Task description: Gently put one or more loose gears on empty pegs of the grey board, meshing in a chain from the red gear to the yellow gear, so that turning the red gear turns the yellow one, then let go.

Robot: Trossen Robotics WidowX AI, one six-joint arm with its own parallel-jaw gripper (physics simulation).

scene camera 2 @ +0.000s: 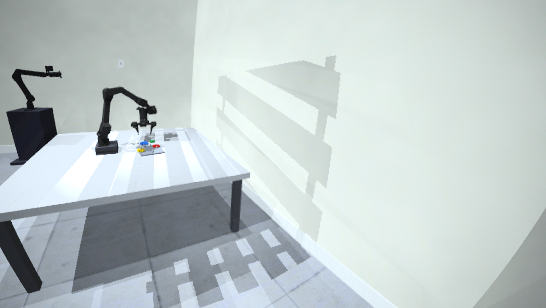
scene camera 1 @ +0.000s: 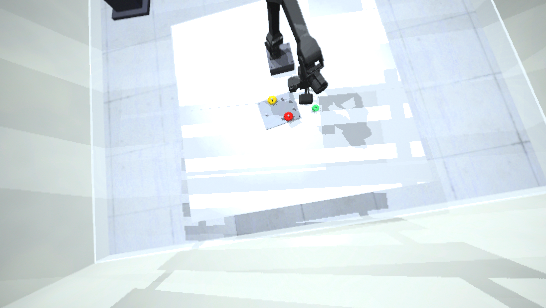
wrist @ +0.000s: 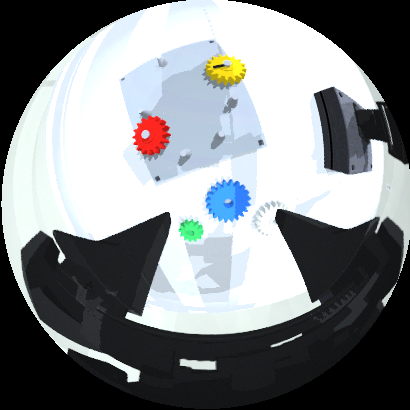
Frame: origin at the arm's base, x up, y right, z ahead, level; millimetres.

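Where they show: gripper, between the fingertips: (scene camera 2: 144, 134) (scene camera 1: 303, 93) (wrist: 224, 215); arm's base, origin of its link: (scene camera 2: 103, 145) (scene camera 1: 275, 54).
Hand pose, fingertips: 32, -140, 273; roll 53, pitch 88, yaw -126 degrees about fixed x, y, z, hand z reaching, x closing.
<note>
Each offset is from my fingertips to the top centre of the thing, as dx, dy, dz. Level surfaces: height alone.
The grey board {-58, +137, +37} (scene camera 1: 272, 120) (wrist: 175, 100) lies on the table with several empty pegs. The red gear (scene camera 1: 288, 116) (scene camera 2: 156, 146) (wrist: 152, 135) and the yellow gear {-62, +172, -19} (scene camera 1: 272, 100) (scene camera 2: 141, 150) (wrist: 226, 70) sit on its pegs, apart. Loose on the table beside the board are a blue gear {-71, -20, -12} (scene camera 2: 144, 143) (wrist: 220, 201), a smaller green gear {-71, -71, +49} (scene camera 1: 315, 108) (scene camera 2: 152, 141) (wrist: 191, 230) and a white gear {-71, -58, -92} (wrist: 263, 218), pale against the table. My gripper (scene camera 2: 144, 133) (wrist: 224, 215) is open and empty above the loose gears; in the wrist view the blue and green gears show between its fingers. In scene camera 1 the arm hides the blue gear.
The arm's base (scene camera 1: 280, 59) (scene camera 2: 106, 148) (wrist: 345, 132) stands on the white table {dx -88} (scene camera 2: 200, 172) close to the board. A second arm (scene camera 2: 30, 90) stands on a dark pedestal (scene camera 2: 31, 131) beyond the table. Striped shadows cross the table.
</note>
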